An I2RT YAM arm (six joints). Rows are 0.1 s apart.
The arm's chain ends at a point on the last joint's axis. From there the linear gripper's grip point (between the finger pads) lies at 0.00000 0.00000 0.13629 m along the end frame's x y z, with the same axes.
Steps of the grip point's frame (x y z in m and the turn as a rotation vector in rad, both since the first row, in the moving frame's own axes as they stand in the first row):
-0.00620 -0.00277 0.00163 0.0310 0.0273 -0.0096
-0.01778 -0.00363 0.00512 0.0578 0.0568 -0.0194
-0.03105 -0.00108 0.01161 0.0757 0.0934 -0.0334
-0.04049 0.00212 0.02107 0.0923 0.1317 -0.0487
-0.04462 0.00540 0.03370 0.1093 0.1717 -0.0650
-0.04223 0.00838 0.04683 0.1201 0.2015 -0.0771
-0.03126 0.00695 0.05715 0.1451 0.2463 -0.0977
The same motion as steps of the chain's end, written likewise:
-0.00990 0.00147 0.00175 0.0310 0.0273 -0.0096
-0.02544 0.00431 0.00557 0.0578 0.0568 -0.0194
-0.04357 0.00942 0.01259 0.0757 0.0934 -0.0334
-0.05805 0.01508 0.02283 0.0923 0.1317 -0.0487
-0.06736 0.02094 0.03651 0.1093 0.1717 -0.0650
-0.06879 0.02564 0.05056 0.1201 0.2015 -0.0771
-0.06336 0.02805 0.06268 0.1451 0.2463 -0.0977

